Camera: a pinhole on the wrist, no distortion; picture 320 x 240 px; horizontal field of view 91.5 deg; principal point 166.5 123.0 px. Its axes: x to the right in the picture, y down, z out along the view. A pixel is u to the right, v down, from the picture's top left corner.
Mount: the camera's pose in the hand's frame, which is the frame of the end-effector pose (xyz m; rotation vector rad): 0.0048 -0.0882 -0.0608 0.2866 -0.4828 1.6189
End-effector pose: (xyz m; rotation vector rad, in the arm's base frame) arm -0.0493 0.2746 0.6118 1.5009 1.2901 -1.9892
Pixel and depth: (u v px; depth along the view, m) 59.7 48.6 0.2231
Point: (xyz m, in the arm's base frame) -0.3659 0.4078 0.6685
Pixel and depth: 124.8 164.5 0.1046
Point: -0.1623 0.3429 0.7137
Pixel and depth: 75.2 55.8 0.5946
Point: -0.8093 0.4131 0.7137
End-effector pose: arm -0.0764 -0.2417 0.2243 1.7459 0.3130 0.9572
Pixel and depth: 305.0 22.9 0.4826
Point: 0.4831 -0.5461 0.3267
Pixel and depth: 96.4 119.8 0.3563
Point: 0.1444 -0.2094 -0.1492
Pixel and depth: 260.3 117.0 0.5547
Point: 0.3183 -0.6551 0.0849
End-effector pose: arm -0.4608 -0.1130 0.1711 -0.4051 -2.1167 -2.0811
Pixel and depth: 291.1 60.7 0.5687
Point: -0.5047 0.5740 0.2415
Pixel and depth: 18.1 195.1 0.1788
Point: -0.4830 -0.1146 -0.1634
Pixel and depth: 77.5 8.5 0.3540
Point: -0.8042 0.0999 -0.1635
